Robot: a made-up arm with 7 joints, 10 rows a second.
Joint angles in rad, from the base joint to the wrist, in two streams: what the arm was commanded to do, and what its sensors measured. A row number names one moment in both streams.
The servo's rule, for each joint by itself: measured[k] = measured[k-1] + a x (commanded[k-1-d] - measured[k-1]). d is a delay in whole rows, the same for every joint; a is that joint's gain. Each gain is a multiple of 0.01, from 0.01 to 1. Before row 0 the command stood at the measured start. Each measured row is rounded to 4 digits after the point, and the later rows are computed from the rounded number. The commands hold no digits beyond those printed.
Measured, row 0:
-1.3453 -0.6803 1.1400 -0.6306 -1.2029 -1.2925 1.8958
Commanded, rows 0 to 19:
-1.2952 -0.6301 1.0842 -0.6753 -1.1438 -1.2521 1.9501
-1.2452 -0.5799 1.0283 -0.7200 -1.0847 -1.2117 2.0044
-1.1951 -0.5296 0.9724 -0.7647 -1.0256 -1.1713 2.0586
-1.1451 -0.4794 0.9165 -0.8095 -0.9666 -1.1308 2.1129
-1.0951 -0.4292 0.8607 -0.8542 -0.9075 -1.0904 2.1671
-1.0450 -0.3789 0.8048 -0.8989 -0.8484 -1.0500 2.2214
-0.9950 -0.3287 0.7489 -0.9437 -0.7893 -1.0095 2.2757
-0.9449 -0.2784 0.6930 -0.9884 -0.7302 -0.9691 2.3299
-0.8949 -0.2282 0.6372 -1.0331 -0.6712 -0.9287 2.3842
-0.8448 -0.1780 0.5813 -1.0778 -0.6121 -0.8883 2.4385
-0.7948 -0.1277 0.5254 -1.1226 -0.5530 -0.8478 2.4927
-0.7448 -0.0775 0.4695 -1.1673 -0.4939 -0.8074 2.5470
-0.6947 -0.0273 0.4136 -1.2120 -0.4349 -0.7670 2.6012
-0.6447 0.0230 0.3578 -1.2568 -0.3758 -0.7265 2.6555
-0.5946 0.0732 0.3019 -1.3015 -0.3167 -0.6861 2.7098
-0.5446 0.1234 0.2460 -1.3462 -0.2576 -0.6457 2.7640
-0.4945 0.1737 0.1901 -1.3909 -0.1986 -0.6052 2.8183
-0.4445 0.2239 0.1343 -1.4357 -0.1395 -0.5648 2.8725
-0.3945 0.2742 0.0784 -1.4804 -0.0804 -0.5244 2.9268
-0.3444 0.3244 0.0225 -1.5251 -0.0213 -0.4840 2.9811
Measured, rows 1 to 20:
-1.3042 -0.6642 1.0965 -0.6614 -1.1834 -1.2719 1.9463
-1.2558 -0.6372 1.0433 -0.7018 -1.1508 -1.2412 2.0003
-1.2060 -0.6028 0.9880 -0.7452 -1.1095 -1.2056 2.0545
-1.1561 -0.5633 0.9322 -0.7896 -1.0623 -1.1675 2.1088
-1.1061 -0.5204 0.8764 -0.8342 -1.0112 -1.1282 2.1630
-1.0560 -0.4751 0.8206 -0.8788 -0.9575 -1.0883 2.2173
-1.0060 -0.4283 0.7647 -0.9236 -0.9020 -1.0481 2.2716
-0.9559 -0.3803 0.7088 -0.9683 -0.8453 -1.0078 2.3258
-0.9059 -0.3316 0.6530 -1.0130 -0.7878 -0.9675 2.3801
-0.8558 -0.2824 0.5971 -1.0577 -0.7298 -0.9271 2.4344
-0.8058 -0.2329 0.5412 -1.1025 -0.6715 -0.8867 2.4886
-0.7558 -0.1832 0.4853 -1.1472 -0.6129 -0.8463 2.5429
-0.7057 -0.1333 0.4294 -1.1919 -0.5542 -0.8059 2.5971
-0.6557 -0.0833 0.3736 -1.2367 -0.4953 -0.7654 2.6514
-0.6056 -0.0332 0.3177 -1.2814 -0.4364 -0.7250 2.7057
-0.5556 0.0169 0.2618 -1.3261 -0.3774 -0.6846 2.7599
-0.5055 0.0671 0.2059 -1.3708 -0.3184 -0.6441 2.8142
-0.4555 0.1173 0.1501 -1.4156 -0.2594 -0.6037 2.8684
-0.4055 0.1675 0.0942 -1.4603 -0.2003 -0.5633 2.9227
-0.3554 0.2177 0.0383 -1.5050 -0.1412 -0.5229 2.9770
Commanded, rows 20 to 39:
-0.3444 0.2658 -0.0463 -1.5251 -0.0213 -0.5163 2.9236
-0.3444 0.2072 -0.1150 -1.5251 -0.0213 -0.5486 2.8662
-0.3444 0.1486 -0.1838 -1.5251 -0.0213 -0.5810 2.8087
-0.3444 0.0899 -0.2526 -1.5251 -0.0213 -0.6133 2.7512
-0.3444 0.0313 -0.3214 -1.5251 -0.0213 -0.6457 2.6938
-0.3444 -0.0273 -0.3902 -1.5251 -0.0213 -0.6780 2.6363
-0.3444 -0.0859 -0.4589 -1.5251 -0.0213 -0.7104 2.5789
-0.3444 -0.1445 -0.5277 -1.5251 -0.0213 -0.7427 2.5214
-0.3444 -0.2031 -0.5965 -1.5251 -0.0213 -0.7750 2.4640
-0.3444 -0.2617 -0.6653 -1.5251 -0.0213 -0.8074 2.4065
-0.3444 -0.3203 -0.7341 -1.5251 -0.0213 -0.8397 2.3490
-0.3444 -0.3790 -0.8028 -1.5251 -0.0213 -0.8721 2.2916
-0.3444 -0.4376 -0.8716 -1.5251 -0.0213 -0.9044 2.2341
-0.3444 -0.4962 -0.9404 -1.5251 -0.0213 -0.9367 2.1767
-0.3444 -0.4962 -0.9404 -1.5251 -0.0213 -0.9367 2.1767
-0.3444 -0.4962 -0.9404 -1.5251 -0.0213 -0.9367 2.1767
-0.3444 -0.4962 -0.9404 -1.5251 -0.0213 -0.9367 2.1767
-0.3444 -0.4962 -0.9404 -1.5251 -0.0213 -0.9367 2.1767
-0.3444 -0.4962 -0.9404 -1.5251 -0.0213 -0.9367 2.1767
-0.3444 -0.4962 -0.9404 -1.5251 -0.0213 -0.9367 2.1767
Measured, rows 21 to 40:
-0.3464 0.2331 -0.0277 -1.5189 -0.1016 -0.5195 2.9273
-0.3448 0.2248 -0.0958 -1.5232 -0.0751 -0.5343 2.8705
-0.3445 0.2004 -0.1644 -1.5245 -0.0573 -0.5581 2.8130
-0.3444 0.1650 -0.2332 -1.5249 -0.0454 -0.5863 2.7555
-0.3444 0.1222 -0.3020 -1.5250 -0.0374 -0.6166 2.6981
-0.3444 0.0744 -0.3708 -1.5251 -0.0321 -0.6479 2.6406
-0.3444 0.0231 -0.4395 -1.5251 -0.0285 -0.6798 2.5832
-0.3444 -0.0305 -0.5083 -1.5251 -0.0261 -0.7119 2.5257
-0.3444 -0.0857 -0.5771 -1.5251 -0.0245 -0.7441 2.4683
-0.3444 -0.1420 -0.6459 -1.5251 -0.0234 -0.7764 2.4108
-0.3444 -0.1991 -0.7147 -1.5251 -0.0227 -0.8087 2.3533
-0.3444 -0.2567 -0.7834 -1.5251 -0.0222 -0.8410 2.2959
-0.3444 -0.3146 -0.8522 -1.5251 -0.0219 -0.8733 2.2384
-0.3444 -0.3727 -0.9210 -1.5251 -0.0217 -0.9056 2.1810
-0.3444 -0.4122 -0.9361 -1.5251 -0.0216 -0.9215 2.1770
-0.3444 -0.4391 -0.9395 -1.5251 -0.0215 -0.9293 2.1767
-0.3444 -0.4574 -0.9402 -1.5251 -0.0214 -0.9331 2.1767
-0.3444 -0.4698 -0.9404 -1.5251 -0.0214 -0.9349 2.1767
-0.3444 -0.4782 -0.9404 -1.5251 -0.0214 -0.9358 2.1767
-0.3444 -0.4840 -0.9404 -1.5251 -0.0214 -0.9363 2.1767

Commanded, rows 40 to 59:
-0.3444 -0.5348 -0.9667 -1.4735 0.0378 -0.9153 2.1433
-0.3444 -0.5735 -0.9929 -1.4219 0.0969 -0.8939 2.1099
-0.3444 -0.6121 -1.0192 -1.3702 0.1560 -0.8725 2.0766
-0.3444 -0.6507 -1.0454 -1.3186 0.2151 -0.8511 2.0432
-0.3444 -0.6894 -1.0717 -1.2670 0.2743 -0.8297 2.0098
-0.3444 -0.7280 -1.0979 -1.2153 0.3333 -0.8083 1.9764
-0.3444 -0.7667 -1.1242 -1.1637 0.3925 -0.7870 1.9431
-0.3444 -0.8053 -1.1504 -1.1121 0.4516 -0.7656 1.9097
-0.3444 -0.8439 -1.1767 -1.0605 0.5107 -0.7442 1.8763
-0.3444 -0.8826 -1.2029 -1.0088 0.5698 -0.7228 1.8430
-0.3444 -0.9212 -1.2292 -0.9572 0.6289 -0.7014 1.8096
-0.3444 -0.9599 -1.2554 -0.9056 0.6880 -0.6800 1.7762
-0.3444 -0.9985 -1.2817 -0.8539 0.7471 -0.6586 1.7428
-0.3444 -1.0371 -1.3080 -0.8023 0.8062 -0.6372 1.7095
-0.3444 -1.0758 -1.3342 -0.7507 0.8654 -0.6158 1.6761
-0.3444 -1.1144 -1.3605 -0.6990 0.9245 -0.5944 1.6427
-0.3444 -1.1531 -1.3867 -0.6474 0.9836 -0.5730 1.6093
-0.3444 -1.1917 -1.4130 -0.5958 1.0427 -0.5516 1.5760
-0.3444 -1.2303 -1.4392 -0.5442 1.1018 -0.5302 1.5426
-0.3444 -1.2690 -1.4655 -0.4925 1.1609 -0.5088 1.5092
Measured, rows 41 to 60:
-0.3444 -0.5003 -0.9609 -1.4895 -0.0019 -0.9256 2.1456
-0.3444 -0.5237 -0.9859 -1.4429 0.0307 -0.9094 2.1124
-0.3444 -0.5520 -1.0119 -1.3927 0.0720 -0.8906 2.0791
-0.3444 -0.5836 -1.0380 -1.3416 0.1192 -0.8705 2.0457
-0.3444 -0.6175 -1.0643 -1.2901 0.1704 -0.8497 2.0123
-0.3444 -0.6529 -1.0905 -1.2385 0.2242 -0.8286 1.9789
-0.3444 -0.6893 -1.1168 -1.1869 0.2797 -0.8074 1.9456
-0.3444 -0.7264 -1.1430 -1.1353 0.3364 -0.7861 1.9122
-0.3444 -0.7640 -1.1693 -1.0837 0.3939 -0.7647 1.8788
-0.3444 -0.8020 -1.1955 -1.0320 0.4519 -0.7433 1.8455
-0.3444 -0.8401 -1.2218 -0.9804 0.5103 -0.7219 1.8121
-0.3444 -0.8784 -1.2480 -0.9288 0.5689 -0.7005 1.7787
-0.3444 -0.9168 -1.2743 -0.8771 0.6277 -0.6791 1.7453
-0.3444 -0.9553 -1.3006 -0.8255 0.6866 -0.6577 1.7120
-0.3444 -0.9939 -1.3268 -0.7739 0.7456 -0.6363 1.6786
-0.3444 -1.0325 -1.3531 -0.7222 0.8046 -0.6149 1.6452
-0.3444 -1.0711 -1.3793 -0.6706 0.8637 -0.5935 1.6118
-0.3444 -1.1097 -1.4056 -0.6190 0.9228 -0.5721 1.5785
-0.3444 -1.1483 -1.4318 -0.5674 0.9819 -0.5507 1.5451
-0.3444 -1.1869 -1.4581 -0.5157 1.0410 -0.5293 1.5117

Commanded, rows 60 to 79:
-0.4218 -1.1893 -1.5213 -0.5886 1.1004 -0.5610 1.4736
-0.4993 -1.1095 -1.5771 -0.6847 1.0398 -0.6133 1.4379
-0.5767 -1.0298 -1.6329 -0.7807 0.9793 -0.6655 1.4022
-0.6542 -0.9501 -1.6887 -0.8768 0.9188 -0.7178 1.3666
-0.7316 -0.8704 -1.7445 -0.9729 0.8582 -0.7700 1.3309
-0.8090 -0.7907 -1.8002 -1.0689 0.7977 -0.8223 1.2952
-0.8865 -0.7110 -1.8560 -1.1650 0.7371 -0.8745 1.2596
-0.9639 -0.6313 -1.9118 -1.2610 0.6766 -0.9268 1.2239
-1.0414 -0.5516 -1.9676 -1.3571 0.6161 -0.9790 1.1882
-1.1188 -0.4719 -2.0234 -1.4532 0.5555 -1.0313 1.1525
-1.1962 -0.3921 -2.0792 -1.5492 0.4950 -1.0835 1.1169
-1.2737 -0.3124 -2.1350 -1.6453 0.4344 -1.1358 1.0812
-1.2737 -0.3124 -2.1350 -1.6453 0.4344 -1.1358 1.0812
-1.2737 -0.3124 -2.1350 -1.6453 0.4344 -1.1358 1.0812
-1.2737 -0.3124 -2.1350 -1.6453 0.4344 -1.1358 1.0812
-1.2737 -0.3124 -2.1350 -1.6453 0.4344 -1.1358 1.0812
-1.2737 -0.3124 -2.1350 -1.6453 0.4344 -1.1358 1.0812
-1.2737 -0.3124 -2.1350 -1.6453 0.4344 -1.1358 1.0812
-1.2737 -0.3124 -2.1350 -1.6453 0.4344 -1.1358 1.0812
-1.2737 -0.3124 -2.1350 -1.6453 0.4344 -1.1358 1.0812
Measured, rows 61 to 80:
-0.4079 -1.1877 -1.5074 -0.5660 1.0606 -0.5455 1.4763
-0.4828 -1.1627 -1.5618 -0.6479 1.0537 -0.5801 1.4406
-0.5598 -1.1202 -1.6173 -0.7395 1.0291 -0.6237 1.4049
-0.6372 -1.0658 -1.6730 -0.8342 0.9927 -0.6717 1.3693
-0.7146 -1.0033 -1.7288 -0.9299 0.9483 -0.7218 1.3336
-0.7920 -0.9353 -1.7845 -1.0258 0.8986 -0.7731 1.2979
-0.8695 -0.8635 -1.8403 -1.1218 0.8453 -0.8248 1.2623
-0.9469 -0.7892 -1.8961 -1.2178 0.7896 -0.8768 1.2266
-1.0244 -0.7132 -1.9519 -1.3139 0.7323 -0.9289 1.1909
-1.1018 -0.6360 -2.0077 -1.4100 0.6740 -0.9811 1.1552
-1.1792 -0.5580 -2.0635 -1.5060 0.6149 -1.0333 1.1196
-1.2567 -0.4794 -2.1193 -1.6021 0.5553 -1.0856 1.0839
-1.2706 -0.4260 -2.1315 -1.6319 0.5154 -1.1112 1.0814
-1.2731 -0.3896 -2.1342 -1.6411 0.4887 -1.1237 1.0812
-1.2736 -0.3649 -2.1348 -1.6440 0.4708 -1.1299 1.0812
-1.2737 -0.3481 -2.1350 -1.6449 0.4588 -1.1329 1.0812
-1.2737 -0.3367 -2.1350 -1.6452 0.4507 -1.1344 1.0812
-1.2737 -0.3289 -2.1350 -1.6453 0.4453 -1.1351 1.0812
-1.2737 -0.3236 -2.1350 -1.6453 0.4417 -1.1355 1.0812
-1.2737 -0.3200 -2.1350 -1.6453 0.4393 -1.1357 1.0812

